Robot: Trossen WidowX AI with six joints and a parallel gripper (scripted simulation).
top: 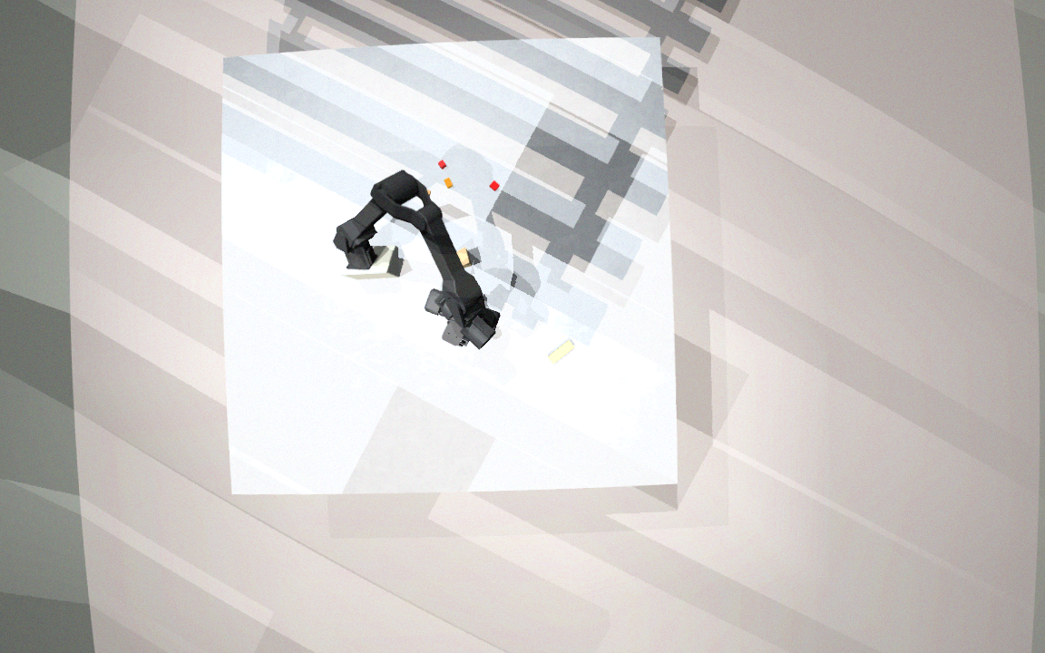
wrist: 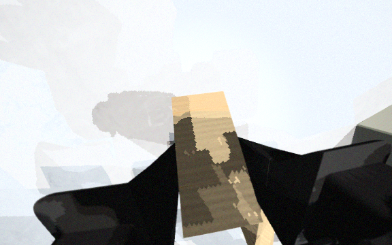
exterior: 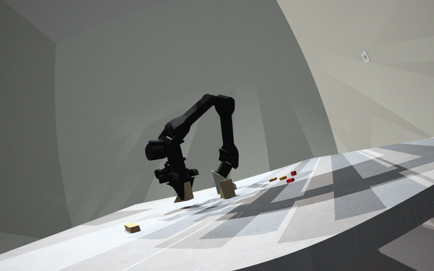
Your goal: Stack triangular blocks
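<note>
My gripper tip is 10 mm below the tan wooden triangular block. Also, from my gripper tip: orange piece 360 mm to the left, 80 mm behind, 30 mm below; low tan block 270 mm ahead, 90 mm to the right, 20 mm below.
</note>
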